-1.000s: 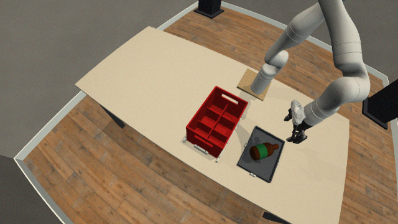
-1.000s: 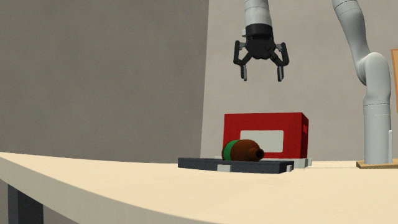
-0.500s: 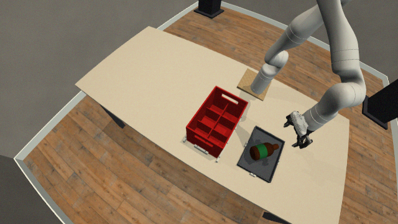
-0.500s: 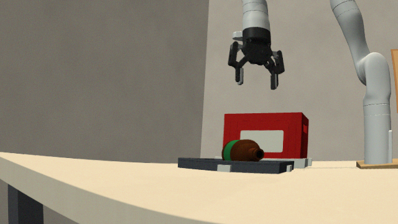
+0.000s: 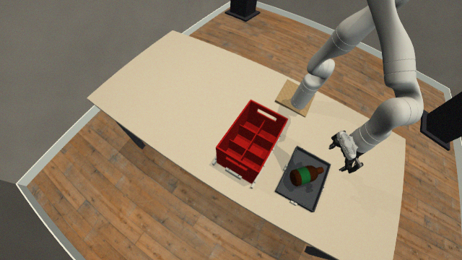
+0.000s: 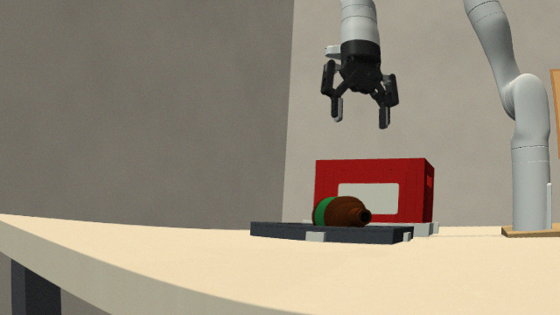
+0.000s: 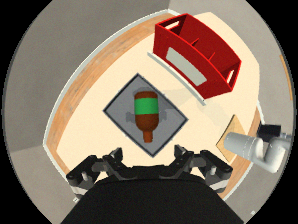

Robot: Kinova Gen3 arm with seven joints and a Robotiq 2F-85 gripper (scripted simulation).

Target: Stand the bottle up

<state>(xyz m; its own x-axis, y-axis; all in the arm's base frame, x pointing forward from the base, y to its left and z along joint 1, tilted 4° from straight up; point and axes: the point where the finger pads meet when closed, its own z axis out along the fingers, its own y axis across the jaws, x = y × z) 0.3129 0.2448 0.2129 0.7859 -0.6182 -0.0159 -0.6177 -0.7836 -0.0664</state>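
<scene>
Now: hand 40 mm short of the brown bottle, 30 mm to the left of it and 160 mm above it. Round my hand: dark grey tray (50 mm ahead, 30 mm to the right, 190 mm below); then red crate (90 mm ahead, 320 mm to the right, 120 mm below).
</scene>
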